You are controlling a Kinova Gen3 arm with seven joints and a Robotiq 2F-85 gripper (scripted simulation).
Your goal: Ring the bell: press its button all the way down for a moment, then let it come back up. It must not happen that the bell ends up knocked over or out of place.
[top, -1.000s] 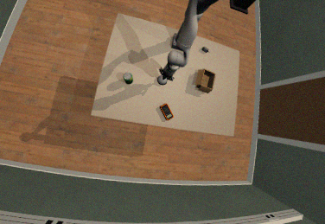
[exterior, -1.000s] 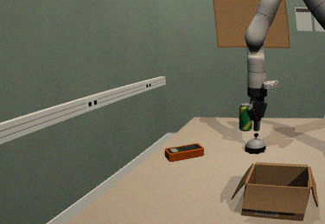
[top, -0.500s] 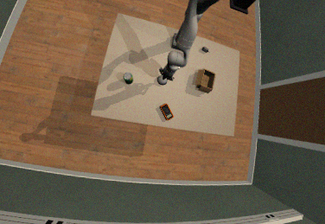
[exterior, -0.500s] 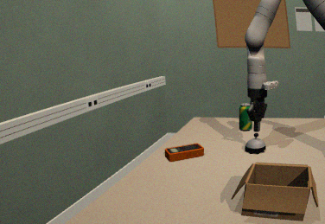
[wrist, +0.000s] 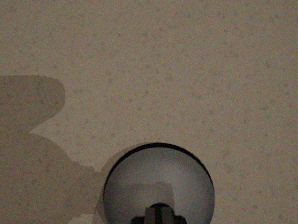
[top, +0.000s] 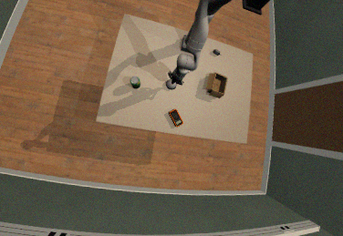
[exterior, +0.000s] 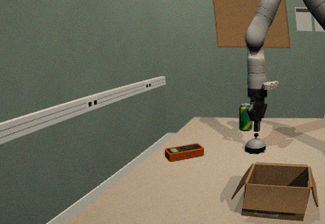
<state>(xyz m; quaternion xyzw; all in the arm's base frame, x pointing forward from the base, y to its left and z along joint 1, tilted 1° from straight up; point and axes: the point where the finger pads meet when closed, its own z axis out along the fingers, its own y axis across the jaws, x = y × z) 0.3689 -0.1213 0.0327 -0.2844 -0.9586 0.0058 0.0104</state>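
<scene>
Right now my hand is 40 mm above the button. Round my hand: green can (40 mm ahead, 270 mm to the right, 30 mm below); bell (50 mm below); cardboard box (40 mm behind, 380 mm to the left, 50 mm below).
</scene>
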